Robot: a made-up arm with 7 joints.
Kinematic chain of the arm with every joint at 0, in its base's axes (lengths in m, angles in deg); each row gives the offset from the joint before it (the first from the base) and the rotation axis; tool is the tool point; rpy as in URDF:
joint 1: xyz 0 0 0.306 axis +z
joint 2: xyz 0 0 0 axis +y
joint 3: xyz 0 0 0.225 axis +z
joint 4: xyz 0.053 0 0 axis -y
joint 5: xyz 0.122 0 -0.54 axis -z
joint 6: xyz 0 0 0 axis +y
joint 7: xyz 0.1 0 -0.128 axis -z
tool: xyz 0 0 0 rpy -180 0 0
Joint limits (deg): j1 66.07..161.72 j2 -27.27..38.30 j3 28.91..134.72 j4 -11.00..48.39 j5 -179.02..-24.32 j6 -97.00..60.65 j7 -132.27..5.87
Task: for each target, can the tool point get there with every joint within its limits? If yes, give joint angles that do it. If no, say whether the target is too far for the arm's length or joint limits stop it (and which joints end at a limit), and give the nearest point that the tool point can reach.
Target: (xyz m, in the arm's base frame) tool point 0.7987 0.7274 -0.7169
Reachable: no: too far | nearest point 0.1344 0.2891 -0.0676 | short by 1.027 m
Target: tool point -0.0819 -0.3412 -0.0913
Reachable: yes | joints 141.17 22.46 83.26 15.23 -147.72 21.76 -97.63
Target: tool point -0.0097 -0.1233 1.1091
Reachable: no: joint limits stop it (at a limit: joint 2, joint 3, joint 4) | nearest point -0.0325 -0.4130 0.6449 | short by 0.548 m
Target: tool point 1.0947 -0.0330 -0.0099
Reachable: no: too far | nearest point 0.3891 -0.1504 0.0892 | short by 0.722 m
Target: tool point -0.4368 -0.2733 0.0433
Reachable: yes | joints 137.19 27.90 48.67 39.53 -90.97 -26.60 -58.37
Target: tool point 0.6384 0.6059 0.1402
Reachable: no: joint limits stop it (at a limit: joint 1, joint 2, joint 3, joint 6) | nearest point 0.0927 0.4923 0.0965 | short by 0.559 m
